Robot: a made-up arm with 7 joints. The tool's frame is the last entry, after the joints. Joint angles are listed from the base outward. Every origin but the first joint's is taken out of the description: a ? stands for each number. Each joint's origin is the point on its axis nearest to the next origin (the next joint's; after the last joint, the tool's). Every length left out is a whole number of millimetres.
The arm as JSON. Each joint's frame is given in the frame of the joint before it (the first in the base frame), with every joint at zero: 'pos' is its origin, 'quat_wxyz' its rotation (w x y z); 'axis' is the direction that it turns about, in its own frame. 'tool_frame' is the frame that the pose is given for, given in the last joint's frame.
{
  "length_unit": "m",
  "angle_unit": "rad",
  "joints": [
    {
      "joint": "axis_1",
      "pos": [
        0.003,
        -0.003,
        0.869
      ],
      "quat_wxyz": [
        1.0,
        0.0,
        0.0,
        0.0
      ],
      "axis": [
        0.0,
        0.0,
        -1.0
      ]
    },
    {
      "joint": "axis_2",
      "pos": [
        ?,
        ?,
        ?
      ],
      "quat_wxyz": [
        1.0,
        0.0,
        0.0,
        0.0
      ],
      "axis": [
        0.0,
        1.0,
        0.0
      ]
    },
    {
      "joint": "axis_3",
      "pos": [
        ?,
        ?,
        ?
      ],
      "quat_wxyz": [
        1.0,
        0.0,
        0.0,
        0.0
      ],
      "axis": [
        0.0,
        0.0,
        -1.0
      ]
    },
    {
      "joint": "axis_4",
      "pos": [
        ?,
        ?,
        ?
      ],
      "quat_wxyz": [
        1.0,
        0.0,
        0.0,
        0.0
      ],
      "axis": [
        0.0,
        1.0,
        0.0
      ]
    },
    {
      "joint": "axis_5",
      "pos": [
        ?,
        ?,
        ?
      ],
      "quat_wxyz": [
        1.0,
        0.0,
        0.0,
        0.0
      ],
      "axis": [
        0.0,
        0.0,
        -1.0
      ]
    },
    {
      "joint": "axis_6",
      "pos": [
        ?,
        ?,
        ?
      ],
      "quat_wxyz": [
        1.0,
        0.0,
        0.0,
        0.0
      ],
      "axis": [
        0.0,
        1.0,
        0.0
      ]
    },
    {
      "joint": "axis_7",
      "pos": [
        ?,
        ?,
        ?
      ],
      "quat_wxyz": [
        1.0,
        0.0,
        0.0,
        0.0
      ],
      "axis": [
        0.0,
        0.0,
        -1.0
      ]
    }
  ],
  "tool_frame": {
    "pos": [
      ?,
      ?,
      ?
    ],
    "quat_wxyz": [
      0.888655,
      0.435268,
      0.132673,
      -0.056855
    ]
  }
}
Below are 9 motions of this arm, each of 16 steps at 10 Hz.
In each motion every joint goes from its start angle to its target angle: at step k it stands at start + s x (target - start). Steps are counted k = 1, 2, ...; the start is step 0. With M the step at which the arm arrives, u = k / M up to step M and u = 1 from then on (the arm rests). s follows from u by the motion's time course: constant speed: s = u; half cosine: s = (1 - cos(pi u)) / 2; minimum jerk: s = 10 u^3 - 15 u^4 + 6 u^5.
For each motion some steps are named. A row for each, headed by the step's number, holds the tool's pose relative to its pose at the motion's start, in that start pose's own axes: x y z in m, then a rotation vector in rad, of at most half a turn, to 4 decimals.
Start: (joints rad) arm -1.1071 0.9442 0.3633 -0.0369 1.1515 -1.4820 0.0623
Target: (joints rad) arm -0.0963 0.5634 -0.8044 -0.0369 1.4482 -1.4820 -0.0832
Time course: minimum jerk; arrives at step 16
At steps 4, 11, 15, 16:
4: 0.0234 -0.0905 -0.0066 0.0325 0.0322 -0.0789
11: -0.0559 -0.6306 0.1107 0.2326 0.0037 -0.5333
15: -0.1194 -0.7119 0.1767 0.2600 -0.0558 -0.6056
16: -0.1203 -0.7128 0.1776 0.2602 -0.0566 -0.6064

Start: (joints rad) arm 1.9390 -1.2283 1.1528 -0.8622 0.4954 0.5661 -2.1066
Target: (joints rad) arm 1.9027 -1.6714 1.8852 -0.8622 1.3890 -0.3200 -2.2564
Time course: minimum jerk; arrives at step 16
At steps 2, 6, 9, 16:
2: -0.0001 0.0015 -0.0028 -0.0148 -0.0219 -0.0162
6: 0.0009 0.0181 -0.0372 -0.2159 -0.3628 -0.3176
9: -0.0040 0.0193 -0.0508 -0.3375 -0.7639 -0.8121
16: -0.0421 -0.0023 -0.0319 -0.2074 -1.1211 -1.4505

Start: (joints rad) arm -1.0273 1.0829 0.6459 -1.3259 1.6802 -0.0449 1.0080
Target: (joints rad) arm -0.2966 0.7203 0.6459 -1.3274 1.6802 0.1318 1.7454
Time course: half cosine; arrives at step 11
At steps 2, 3, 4, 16:
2: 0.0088 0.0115 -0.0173 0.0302 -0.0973 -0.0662
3: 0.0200 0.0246 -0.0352 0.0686 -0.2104 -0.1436
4: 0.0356 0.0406 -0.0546 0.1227 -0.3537 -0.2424
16: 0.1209 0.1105 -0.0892 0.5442 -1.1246 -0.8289

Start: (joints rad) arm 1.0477 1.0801 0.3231 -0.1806 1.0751 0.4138 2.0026
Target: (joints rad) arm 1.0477 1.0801 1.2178 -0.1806 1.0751 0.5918 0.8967
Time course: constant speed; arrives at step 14
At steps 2, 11, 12, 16:
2: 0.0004 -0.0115 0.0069 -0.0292 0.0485 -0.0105
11: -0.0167 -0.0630 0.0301 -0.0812 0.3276 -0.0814
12: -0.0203 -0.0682 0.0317 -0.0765 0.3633 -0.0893
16: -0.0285 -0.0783 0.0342 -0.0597 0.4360 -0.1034

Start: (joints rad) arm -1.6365 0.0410 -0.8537 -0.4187 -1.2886 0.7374 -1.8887
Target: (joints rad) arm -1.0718 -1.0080 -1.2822 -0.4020 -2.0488 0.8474 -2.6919
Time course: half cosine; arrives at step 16
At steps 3, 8, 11, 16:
3: 0.0444 0.0124 0.0811 0.0676 0.1295 0.0017
8: 0.1875 -0.0599 0.5120 0.5183 0.7111 0.2628
11: 0.2095 -0.2268 0.7809 0.8436 1.0050 0.6763
16: 0.1920 -0.4177 0.9548 1.0605 1.1661 1.1339

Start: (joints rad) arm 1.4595 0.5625 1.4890 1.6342 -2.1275 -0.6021 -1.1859
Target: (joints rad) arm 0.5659 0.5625 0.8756 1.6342 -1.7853 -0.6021 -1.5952
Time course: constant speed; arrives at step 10
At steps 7, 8, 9, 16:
7: 0.0866 -0.5296 -0.1514 0.9335 0.3425 -0.1762
8: 0.0839 -0.5899 -0.2119 1.0710 0.3885 -0.1989
9: 0.0764 -0.6425 -0.2797 1.2098 0.4328 -0.2210
16: 0.0640 -0.6861 -0.3535 1.3498 0.4750 -0.2425

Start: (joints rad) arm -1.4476 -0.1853 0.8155 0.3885 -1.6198 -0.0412 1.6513
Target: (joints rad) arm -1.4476 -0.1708 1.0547 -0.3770 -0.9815 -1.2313 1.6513
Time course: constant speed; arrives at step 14
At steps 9, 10, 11, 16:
9: -0.2440 -0.1199 -0.0749 0.9186 -0.4341 0.4660
10: -0.2651 -0.1351 -0.0930 1.0110 -0.4702 0.5515
11: -0.2845 -0.1503 -0.1125 1.0999 -0.5029 0.6436
16: -0.3318 -0.1953 -0.1791 1.3406 -0.5766 0.9594

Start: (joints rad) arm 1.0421 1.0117 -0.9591 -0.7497 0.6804 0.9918 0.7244
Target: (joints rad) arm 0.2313 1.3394 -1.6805 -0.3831 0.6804 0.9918 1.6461
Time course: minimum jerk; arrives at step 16
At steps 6, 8, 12, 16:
6: 0.0475 0.2706 -0.0898 -0.3631 -0.1765 -0.2207
8: 0.1069 0.4598 -0.2391 -0.6674 -0.3664 -0.3428
12: 0.2560 0.6573 -0.6145 -1.2029 -0.7499 -0.4014
16: 0.3028 0.6738 -0.7235 -1.3391 -0.8505 -0.3802

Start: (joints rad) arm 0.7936 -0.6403 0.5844 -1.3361 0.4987 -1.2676 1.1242
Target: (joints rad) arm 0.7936 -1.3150 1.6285 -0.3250 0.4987 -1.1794 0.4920
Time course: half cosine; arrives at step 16
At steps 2, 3, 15, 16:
2: -0.0073 0.0111 -0.0102 -0.0322 0.0186 0.0522
3: -0.0156 0.0230 -0.0225 -0.0739 0.0382 0.1146
15: 0.1717 0.0301 -0.1577 -1.3499 -0.1515 0.6712
16: 0.1780 0.0298 -0.1560 -1.3651 -0.1581 0.6664

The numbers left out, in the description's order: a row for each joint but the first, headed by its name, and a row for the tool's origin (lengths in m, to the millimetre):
axis_2: 0.001 -0.052 0.0
axis_3: -0.03 0.0 0.501
axis_4: -0.007 -0.02 0.0
axis_5: 0.026 0.0 0.507
axis_6: -0.026 -0.025 0.0
axis_7: -0.009 0.0 0.024
tool: 0.003 -0.007 0.0

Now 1 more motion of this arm.
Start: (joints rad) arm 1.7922 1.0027 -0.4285 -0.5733 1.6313 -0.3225 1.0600
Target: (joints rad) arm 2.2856 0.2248 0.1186 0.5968 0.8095 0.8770 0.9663
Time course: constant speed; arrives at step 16
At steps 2, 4, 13, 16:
2: 0.0182 0.0127 0.0383 -0.1133 0.0117 -0.0232
4: 0.0400 0.0222 0.0685 -0.2427 0.0092 -0.0627
13: 0.2218 0.0215 0.1218 -0.9647 -0.0108 -0.5282
16: 0.3194 -0.0093 0.1255 -1.2291 0.0515 -0.7794

